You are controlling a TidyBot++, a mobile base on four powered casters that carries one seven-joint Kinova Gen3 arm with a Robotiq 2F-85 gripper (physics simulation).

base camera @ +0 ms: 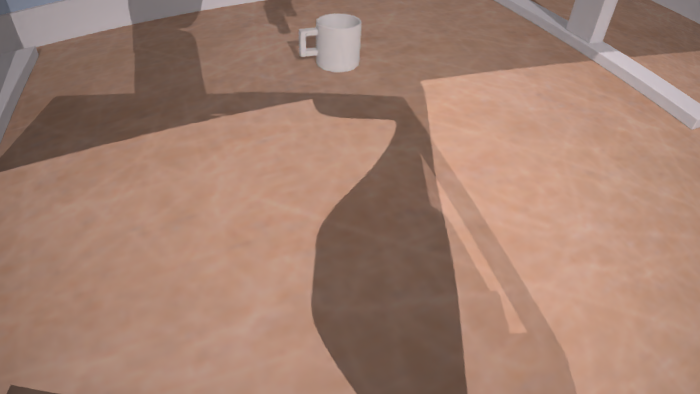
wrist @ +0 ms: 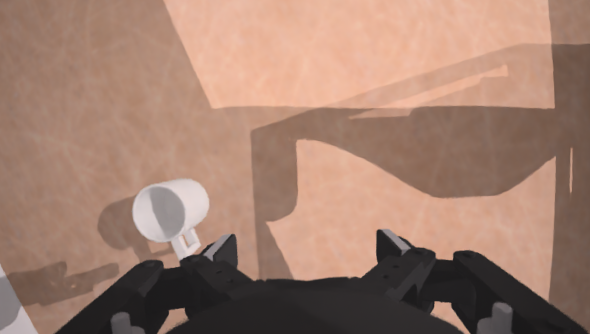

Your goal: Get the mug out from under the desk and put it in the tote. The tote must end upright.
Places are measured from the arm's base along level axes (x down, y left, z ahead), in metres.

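Pixels of known places: gripper, fingertip midpoint: (wrist: 306, 247).
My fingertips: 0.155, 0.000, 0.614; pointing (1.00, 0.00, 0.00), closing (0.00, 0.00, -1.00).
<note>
Ahead of a thing's pixels: the offset from my fingertips to its middle, as dx, dy, dz. "spot": to the spot under its first point.
A white mug @[+0.196, +0.023, +0.183] (base camera: 338, 44) (wrist: 192, 202) stands upright on the floor, near the top middle of the base camera view, with its square handle to the left. In the wrist view it is left of the middle, its handle pointing down towards the left finger. My gripper (wrist: 306, 247) is open, with its fingers wide apart and no thing between them. The mug is outside the fingers, beyond the left fingertip, which comes close to the handle in the picture. The gripper does not show in the base camera view. The tote does not show in either view.
A white desk foot (base camera: 645, 80) with its leg @[spot: +0.163, -0.557, +0.366] (base camera: 592, 20) is at the upper right, and another desk foot @[spot: +0.222, +0.606, +0.092] (base camera: 17, 85) at the left edge. A white baseboard (base camera: 90, 22) runs along the wall behind the mug. Arm and desk shadows cross the floor.
</note>
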